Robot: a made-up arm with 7 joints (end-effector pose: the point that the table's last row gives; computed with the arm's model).
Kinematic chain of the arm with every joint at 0, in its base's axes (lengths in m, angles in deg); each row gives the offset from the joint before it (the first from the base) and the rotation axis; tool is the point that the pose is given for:
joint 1: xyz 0 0 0.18 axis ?
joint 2: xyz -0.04 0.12 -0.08 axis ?
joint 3: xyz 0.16 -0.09 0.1 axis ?
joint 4: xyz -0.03 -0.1 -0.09 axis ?
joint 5: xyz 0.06 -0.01 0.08 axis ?
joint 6: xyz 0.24 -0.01 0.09 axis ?
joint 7: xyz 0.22 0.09 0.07 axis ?
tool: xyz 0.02 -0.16 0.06
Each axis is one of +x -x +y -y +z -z.
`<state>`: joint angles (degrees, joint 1 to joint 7).
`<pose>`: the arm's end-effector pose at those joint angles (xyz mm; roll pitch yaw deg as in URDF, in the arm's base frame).
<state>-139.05 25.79 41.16 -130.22 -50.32 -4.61 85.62</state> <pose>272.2 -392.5 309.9 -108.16 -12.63 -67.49</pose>
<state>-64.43 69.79 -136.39 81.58 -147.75 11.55 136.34</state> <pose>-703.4 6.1 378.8 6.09 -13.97 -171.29</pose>
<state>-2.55 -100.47 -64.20 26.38 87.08 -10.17 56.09</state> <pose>-362.1 243.8 -447.5 -22.08 47.86 130.08</pose>
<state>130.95 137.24 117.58 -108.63 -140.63 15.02 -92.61</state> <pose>481.9 -172.4 314.1 -95.63 -5.44 -58.24</pose>
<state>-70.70 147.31 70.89 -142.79 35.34 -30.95 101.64</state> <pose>-151.3 102.9 -348.1 -98.08 54.44 153.22</pose>
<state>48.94 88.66 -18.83 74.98 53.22 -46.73 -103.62</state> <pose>275.6 -524.9 578.4 -52.67 24.00 -58.40</pose>
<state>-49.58 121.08 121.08 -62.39 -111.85 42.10 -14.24</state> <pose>-300.1 30.8 575.1 -23.80 -49.01 -173.13</pose>
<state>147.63 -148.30 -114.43 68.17 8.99 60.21 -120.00</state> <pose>373.1 109.8 -462.2 48.95 76.36 -142.89</pose>
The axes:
joint 1: -z
joint 2: -y
joint 3: -x
joint 4: +y
joint 5: +x
joint 6: +z
joint 7: +x

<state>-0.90 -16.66 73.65 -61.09 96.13 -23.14 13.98</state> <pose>530.3 233.4 385.6 42.64 5.62 38.19</pose>
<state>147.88 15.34 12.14 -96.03 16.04 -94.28 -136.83</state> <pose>126.0 437.2 633.8 -29.39 -13.08 135.79</pose>
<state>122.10 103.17 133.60 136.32 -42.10 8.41 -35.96</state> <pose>-184.9 704.7 -67.4 -49.93 57.23 131.13</pose>
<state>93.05 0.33 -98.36 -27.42 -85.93 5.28 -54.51</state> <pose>-224.8 -530.9 390.9 -42.59 2.47 -115.04</pose>
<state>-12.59 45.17 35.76 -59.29 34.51 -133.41 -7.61</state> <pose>-254.4 -275.3 376.2 84.05 12.10 -64.71</pose>
